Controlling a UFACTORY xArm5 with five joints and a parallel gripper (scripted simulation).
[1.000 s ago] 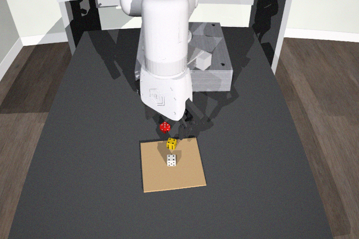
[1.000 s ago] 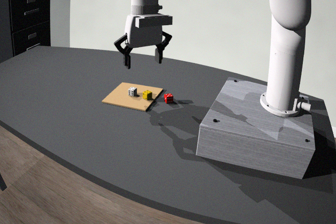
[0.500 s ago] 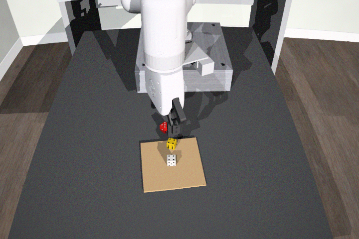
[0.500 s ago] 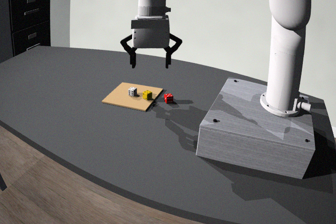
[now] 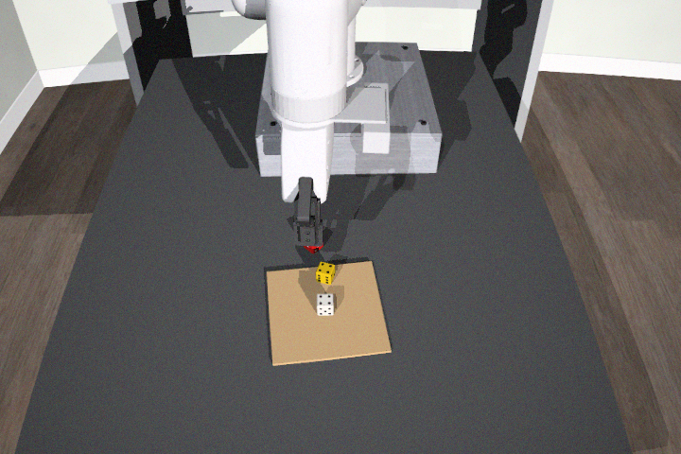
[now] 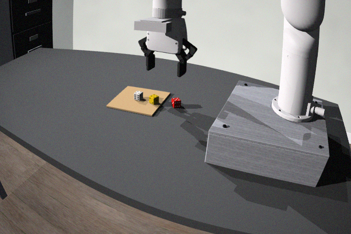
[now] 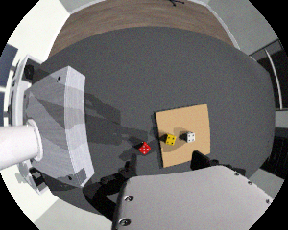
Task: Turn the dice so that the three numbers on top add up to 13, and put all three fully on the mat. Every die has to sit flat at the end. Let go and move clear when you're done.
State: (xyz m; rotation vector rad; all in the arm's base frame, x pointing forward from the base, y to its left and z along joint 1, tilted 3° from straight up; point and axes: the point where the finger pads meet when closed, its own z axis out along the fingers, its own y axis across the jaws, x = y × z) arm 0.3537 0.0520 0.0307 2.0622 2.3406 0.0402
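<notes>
Now: hand 30 mm past the red die, 10 mm to the left of it and 90 mm above it. From my hand the other things lie so: yellow die 20 mm ahead, 20 mm to the left, 90 mm below; then tan mat 70 mm ahead, 30 mm to the left, 100 mm below; then white die 70 mm ahead, 30 mm to the left, 90 mm below.
</notes>
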